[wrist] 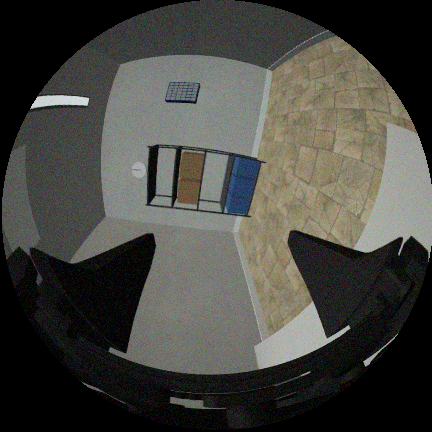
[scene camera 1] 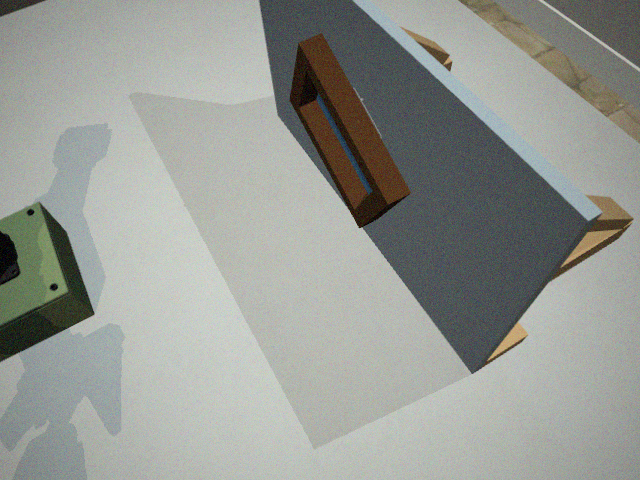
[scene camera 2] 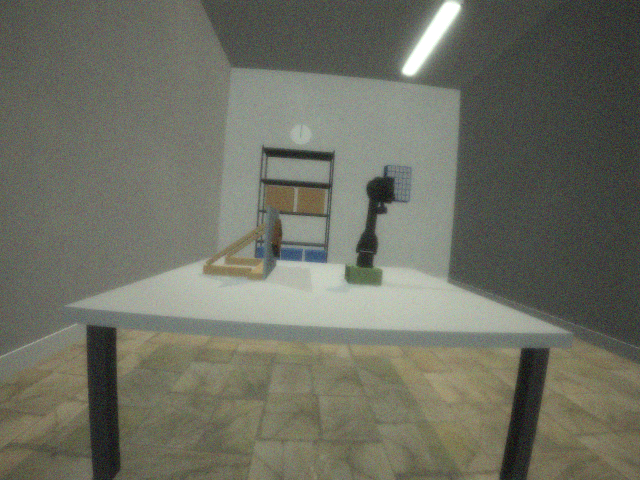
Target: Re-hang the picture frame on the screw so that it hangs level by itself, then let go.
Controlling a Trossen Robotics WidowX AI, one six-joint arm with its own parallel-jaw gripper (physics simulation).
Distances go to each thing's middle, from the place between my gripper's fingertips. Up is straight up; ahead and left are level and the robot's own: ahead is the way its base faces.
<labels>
Now: hand 56 cm short of the brown picture frame (scene camera 1: 331,111), 40 cm to the right of it and 26 cm above it. The rest, counted from my hand: wooden support (scene camera 1: 609,227) 72 cm ahead, 39 cm to the left, 31 cm below; then grey wall panel (scene camera 1: 489,221) 58 cm ahead, 39 cm to the left, 27 cm below.
</labels>
